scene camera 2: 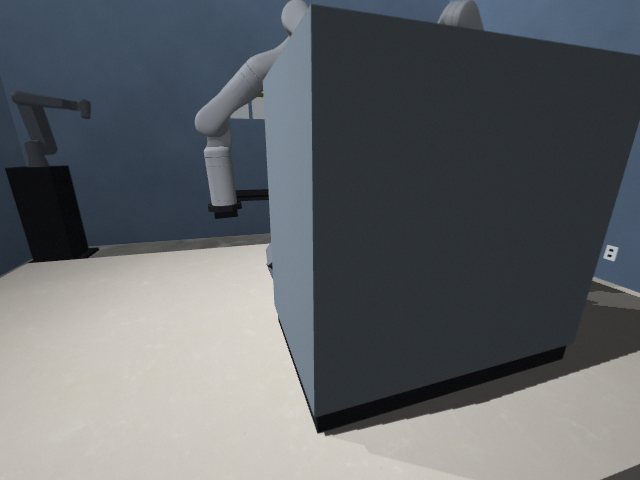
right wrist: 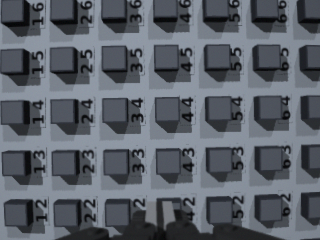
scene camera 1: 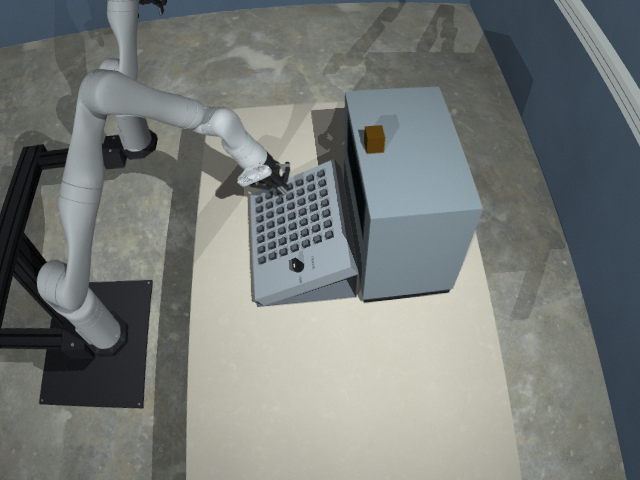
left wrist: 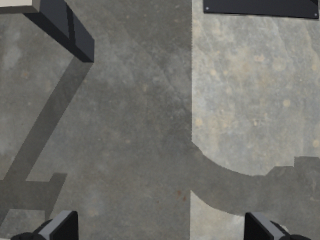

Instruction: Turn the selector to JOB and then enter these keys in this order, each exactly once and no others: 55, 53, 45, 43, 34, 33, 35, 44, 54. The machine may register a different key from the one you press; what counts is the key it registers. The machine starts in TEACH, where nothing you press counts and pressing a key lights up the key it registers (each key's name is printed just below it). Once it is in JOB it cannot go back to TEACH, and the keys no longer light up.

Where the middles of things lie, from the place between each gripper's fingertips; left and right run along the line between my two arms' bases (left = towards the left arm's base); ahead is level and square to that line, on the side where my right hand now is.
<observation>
Right now my right hand is 110 mm to the left of the sloped grey key panel [scene camera 1: 333, 260], 90 mm above it and 50 mm short of it.
The sloped grey key panel is 53 cm ahead of my left hand, 84 cm to the right of it and 23 cm below it.
</observation>
